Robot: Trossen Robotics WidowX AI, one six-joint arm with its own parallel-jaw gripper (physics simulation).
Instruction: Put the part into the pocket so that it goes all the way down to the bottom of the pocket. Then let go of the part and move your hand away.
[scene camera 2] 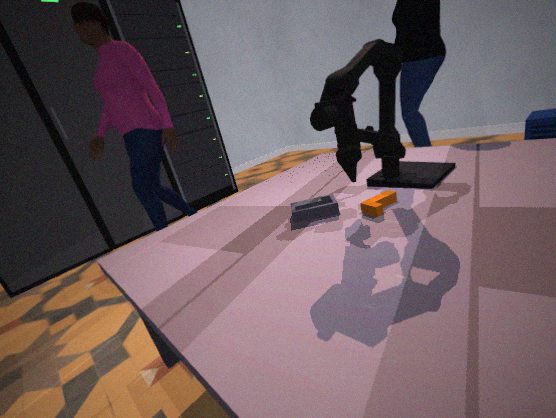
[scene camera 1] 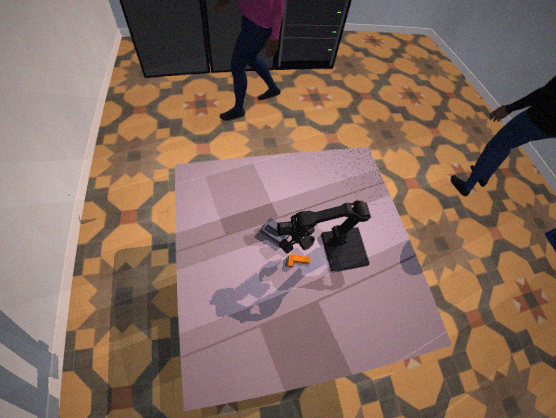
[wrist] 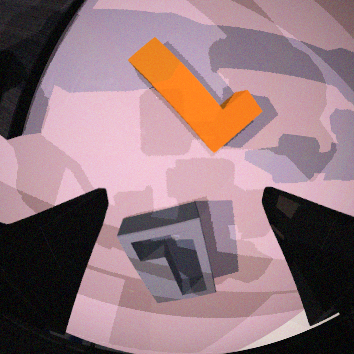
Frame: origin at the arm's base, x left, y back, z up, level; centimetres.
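Seen in the pictures: gripper, fingertip midpoint: (scene camera 2: pixel 354 177) (scene camera 1: pixel 294 244) (wrist: pixel 186 195); arm's base, link origin: (scene camera 2: pixel 390 173) (scene camera 1: pixel 336 240).
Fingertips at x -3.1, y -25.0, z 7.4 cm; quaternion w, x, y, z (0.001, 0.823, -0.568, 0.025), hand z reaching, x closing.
Observation:
Pixels of each thing's top centre, then the offset from my fingertips to it. Level surfaces: height alone.
- orange L-shaped part, top centre: (wrist: pixel 198 81) (scene camera 2: pixel 382 198) (scene camera 1: pixel 299 260) dx +7.0, dy +0.8, dz -6.7 cm
- grey block, top centre: (wrist: pixel 173 271) (scene camera 2: pixel 312 202) (scene camera 1: pixel 276 230) dx -12.8, dy -4.2, dz -6.1 cm
- pink table, surface height: dz -9.7 cm
The orange L-shaped part (scene camera 1: pixel 302 259) (scene camera 2: pixel 372 207) (wrist: pixel 187 95) lies flat on the table, apart from the grey block (scene camera 1: pixel 271 231) (scene camera 2: pixel 316 215) (wrist: pixel 160 214). The block has an L-shaped pocket in its top; the pocket is empty in the wrist view. My gripper (scene camera 1: pixel 297 245) (scene camera 2: pixel 353 177) (wrist: pixel 186 195) is open and empty, pointing down above the table. In the wrist view its fingertips stand wide apart, with the block low between the fingers and the part beyond the fingertips, higher in the view. In scene camera 2 the fingers overlap, so their spacing is hidden there.
The arm's black base plate (scene camera 1: pixel 347 255) (scene camera 2: pixel 425 174) stands near the part. The pink table (scene camera 1: pixel 395 320) (scene camera 2: pixel 240 320) carries shadows of the arm. Two people stand on the floor beyond the table, near dark cabinets (scene camera 1: pixel 170 40) (scene camera 2: pixel 45 150) and a wall.

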